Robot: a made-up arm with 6 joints. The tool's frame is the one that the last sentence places.
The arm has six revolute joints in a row. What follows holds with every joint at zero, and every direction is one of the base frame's. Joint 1 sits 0.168 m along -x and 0.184 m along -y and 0.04 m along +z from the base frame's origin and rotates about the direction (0.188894, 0.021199, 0.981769), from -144.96 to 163.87 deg. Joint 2 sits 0.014 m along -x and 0.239 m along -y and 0.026 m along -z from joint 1 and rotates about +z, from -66.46 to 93.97 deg. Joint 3 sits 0.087 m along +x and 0.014 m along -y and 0.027 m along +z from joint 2 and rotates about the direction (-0.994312, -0.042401, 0.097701), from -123.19 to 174.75 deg. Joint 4 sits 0.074 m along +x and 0.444 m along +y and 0.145 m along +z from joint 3 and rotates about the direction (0.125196, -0.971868, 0.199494), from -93.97 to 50.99 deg. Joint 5 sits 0.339 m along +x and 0.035 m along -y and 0.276 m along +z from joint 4 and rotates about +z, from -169.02 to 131.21 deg. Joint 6 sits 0.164 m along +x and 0.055 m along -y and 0.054 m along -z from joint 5 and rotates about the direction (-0.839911, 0.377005, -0.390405), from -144.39 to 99.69 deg. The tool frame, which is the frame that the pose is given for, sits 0.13 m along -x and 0.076 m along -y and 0.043 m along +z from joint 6; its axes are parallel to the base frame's.
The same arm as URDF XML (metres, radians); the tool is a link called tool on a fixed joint. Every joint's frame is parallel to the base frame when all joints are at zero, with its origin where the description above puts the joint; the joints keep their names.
<robot name="arm">
<joint name="joint 1" type="revolute"><parent link="base_link"/><child link="link1"/><origin xyz="-0.168 -0.184 0.04"/><axis xyz="0.188894 0.021199 0.981769"/><limit lower="-2.53" upper="2.8601"/></joint>
<joint name="joint 2" type="revolute"><parent link="link1"/><child link="link2"/><origin xyz="-0.014 -0.239 -0.026"/><axis xyz="0 0 1"/><limit lower="-1.1599" upper="1.6401"/></joint>
<joint name="joint 3" type="revolute"><parent link="link2"/><child link="link3"/><origin xyz="0.087 -0.014 0.027"/><axis xyz="-0.994312 -0.042401 0.097701"/><limit lower="-2.1501" upper="3.05"/></joint>
<joint name="joint 4" type="revolute"><parent link="link3"/><child link="link4"/><origin xyz="0.074 0.444 0.145"/><axis xyz="0.125196 -0.971868 0.199494"/><limit lower="-1.6401" upper="0.8899"/></joint>
<joint name="joint 5" type="revolute"><parent link="link4"/><child link="link5"/><origin xyz="0.339 -0.035 0.276"/><axis xyz="0 0 1"/><limit lower="-2.95" upper="2.29"/></joint>
<joint name="joint 6" type="revolute"><parent link="link5"/><child link="link6"/><origin xyz="0.164 -0.055 -0.054"/><axis xyz="-0.839911 0.377005 -0.390405"/><limit lower="-2.5201" upper="1.7399"/></joint>
<joint name="tool_joint" type="fixed"><parent link="link6"/><child link="tool"/><origin xyz="-0.13 -0.076 0.043"/></joint>
<link name="base_link"/>
<link name="link1"/>
<link name="link2"/>
<link name="link3"/>
<link name="link4"/>
<link name="link5"/>
<link name="link6"/>
<link name="tool"/>
</robot>

